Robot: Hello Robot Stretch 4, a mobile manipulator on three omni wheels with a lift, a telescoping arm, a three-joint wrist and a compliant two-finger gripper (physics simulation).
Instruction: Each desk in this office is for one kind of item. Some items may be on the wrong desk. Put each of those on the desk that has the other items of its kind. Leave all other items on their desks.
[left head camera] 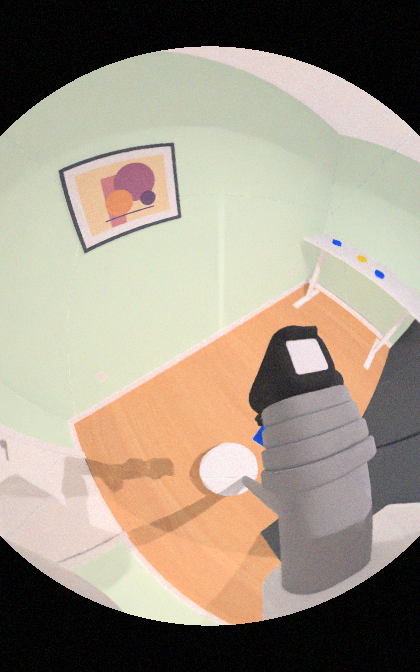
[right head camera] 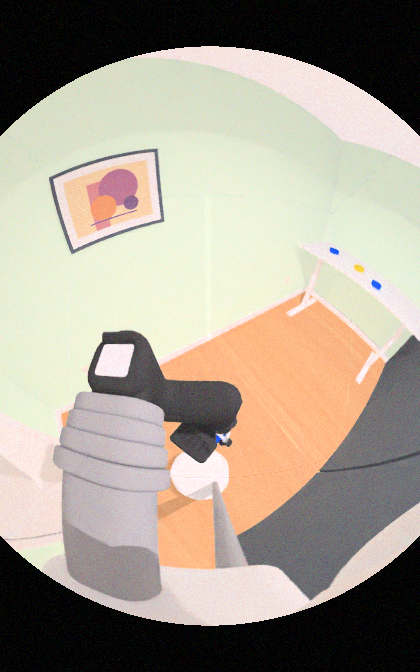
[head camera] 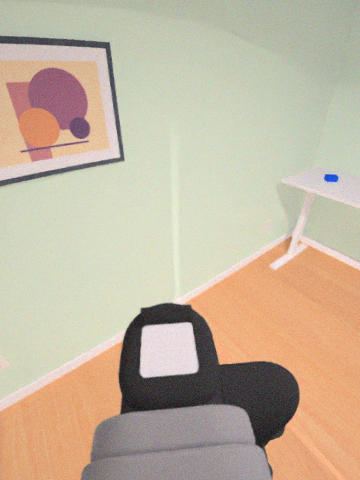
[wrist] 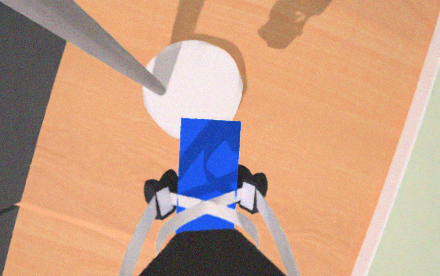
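Seen in the pictures: gripper, between the fingertips: (wrist: pixel 206 182); robot's base, origin of its link: (wrist: pixel 194 94).
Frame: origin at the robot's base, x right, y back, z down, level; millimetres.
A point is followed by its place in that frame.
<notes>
My gripper (wrist: pixel 206 182) @[x 87, y -173, z -985 mm] is shut on a blue box (wrist: pixel 210 150) @[x 61, y -146, z -1039 mm] and holds it above the floor; in the wrist view the box lies between the two black fingertips. A bit of the blue box also shows in the left head view (left head camera: pixel 259 436) and the right head view (right head camera: pixel 218 438). A white desk (head camera: pixel 315 186) @[x 1249, y -1641, z -922 mm] (left head camera: pixel 345 256) (right head camera: pixel 345 267) stands at the right, away from my gripper. On it are a blue item (head camera: pixel 331 178) @[x 1471, y -1751, z -951 mm] (left head camera: pixel 337 242) (right head camera: pixel 334 250) at the far end, a yellow item (left head camera: pixel 362 258) (right head camera: pixel 359 268), and a second blue item (left head camera: pixel 379 274) (right head camera: pixel 376 284). Their exact shapes are too small to tell.
A dark grey panel (left head camera: pixel 395 425) (right head camera: pixel 350 500) (wrist: pixel 25 90) @[x 519, y 438, z -153 mm] stands at the right of the head views. A green wall with a framed picture (head camera: pixel 116 110) @[x -173, y -1148, z -1486 mm] (left head camera: pixel 176 185) (right head camera: pixel 160 190) runs along the left and front. A white round disc (left head camera: pixel 220 465) (right head camera: pixel 192 475) (wrist: pixel 210 75) @[x -90, y -4, z -187 mm] shows low beside my arm.
</notes>
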